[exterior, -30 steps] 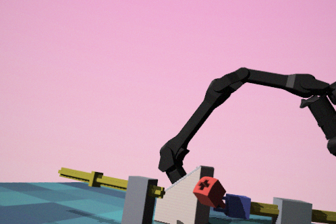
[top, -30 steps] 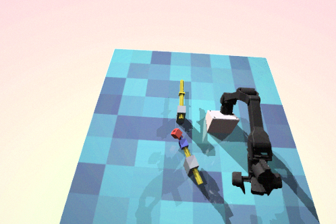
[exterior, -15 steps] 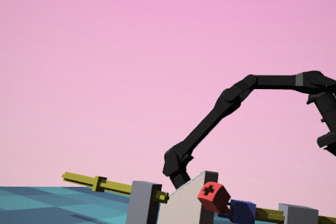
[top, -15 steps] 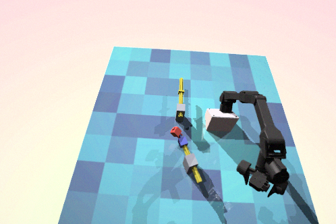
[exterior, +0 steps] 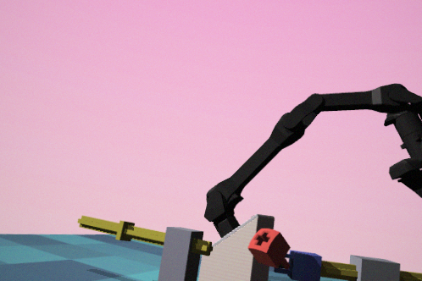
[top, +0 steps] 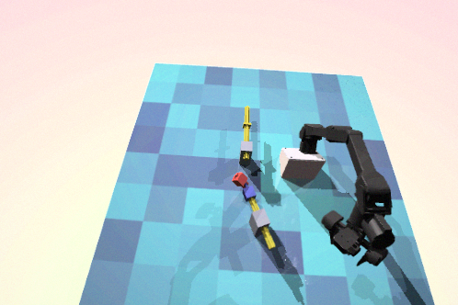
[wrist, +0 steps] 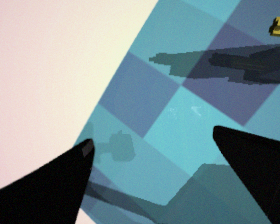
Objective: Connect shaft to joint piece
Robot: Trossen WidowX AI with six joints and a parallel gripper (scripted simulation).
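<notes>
My gripper tip is now 27 cm short of the red joint piece, 34 cm to the left of it and 13 cm above it.
</notes>
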